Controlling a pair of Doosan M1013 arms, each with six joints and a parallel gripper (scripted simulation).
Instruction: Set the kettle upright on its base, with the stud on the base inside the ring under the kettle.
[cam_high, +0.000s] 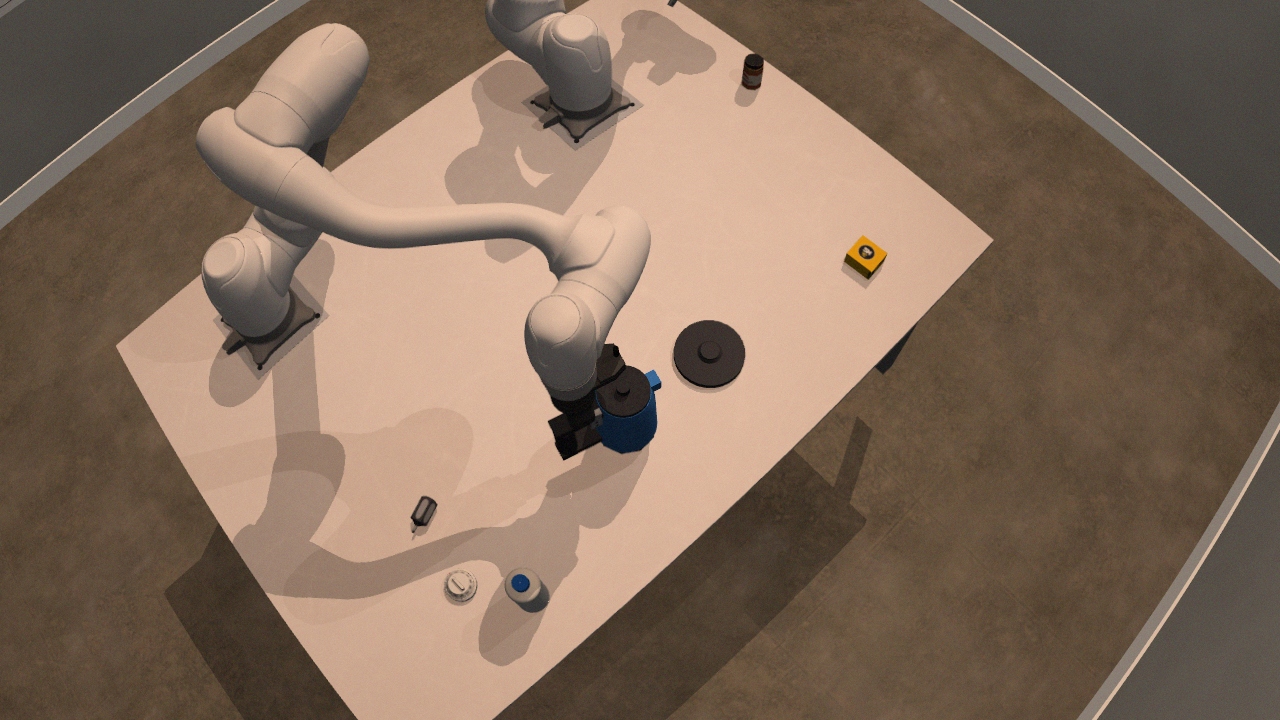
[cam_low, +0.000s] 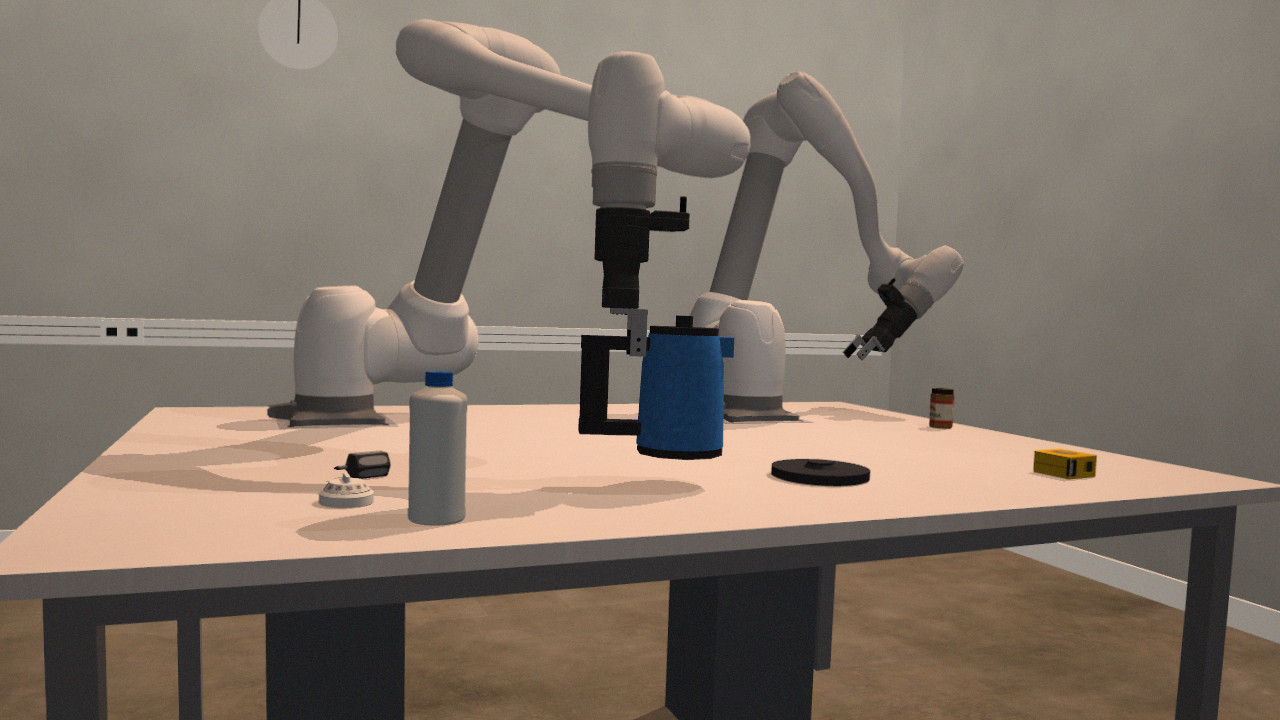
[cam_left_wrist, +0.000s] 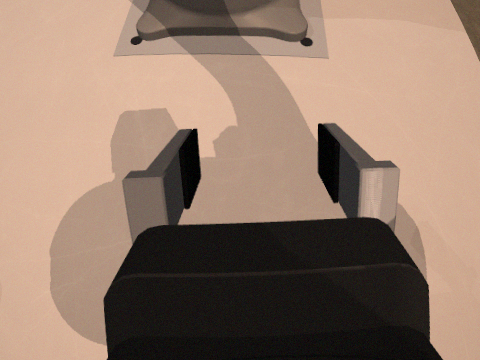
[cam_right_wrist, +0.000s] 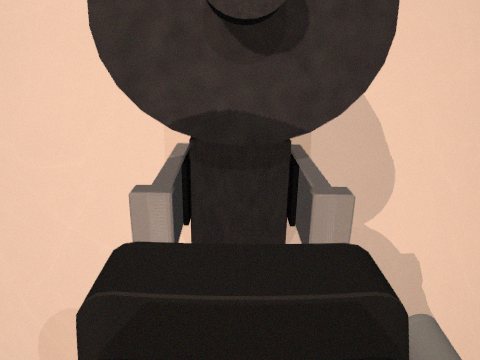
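My right hand is 10 mm short of the blue kettle, 30 mm to the right of it and 60 mm above it. Also, from my right hand: round black base (10 mm behind, 310 mm to the left, 190 mm below); then white timer (50 mm ahead, 390 mm to the right, 190 mm below); then small dark tool (110 mm behind, 360 mm to the right, 180 mm below).
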